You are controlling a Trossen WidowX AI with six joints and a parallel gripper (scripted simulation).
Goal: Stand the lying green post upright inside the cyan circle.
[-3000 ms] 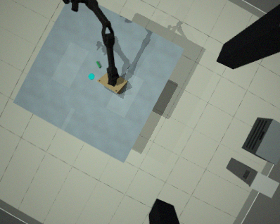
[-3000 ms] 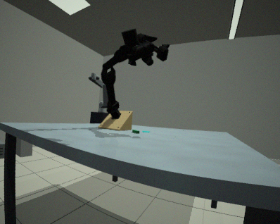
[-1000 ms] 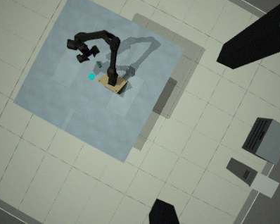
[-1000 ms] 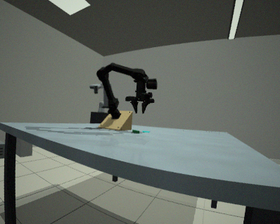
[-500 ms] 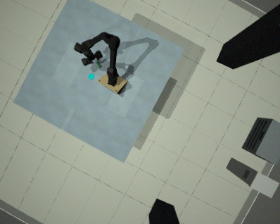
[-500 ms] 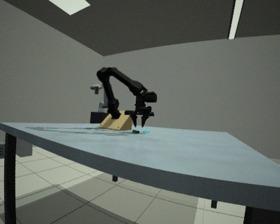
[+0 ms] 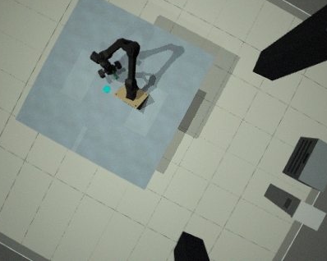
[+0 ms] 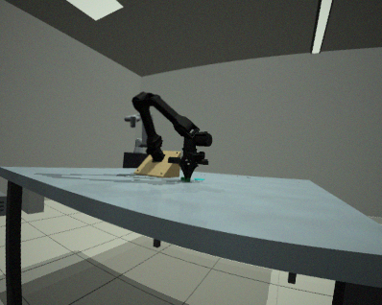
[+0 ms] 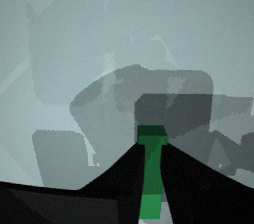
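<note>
My gripper tip is now 150 mm to the right of the cyan circle and 10 mm above it. Round my gripper tip: green post (20 mm behind, 10 mm to the left).
</note>
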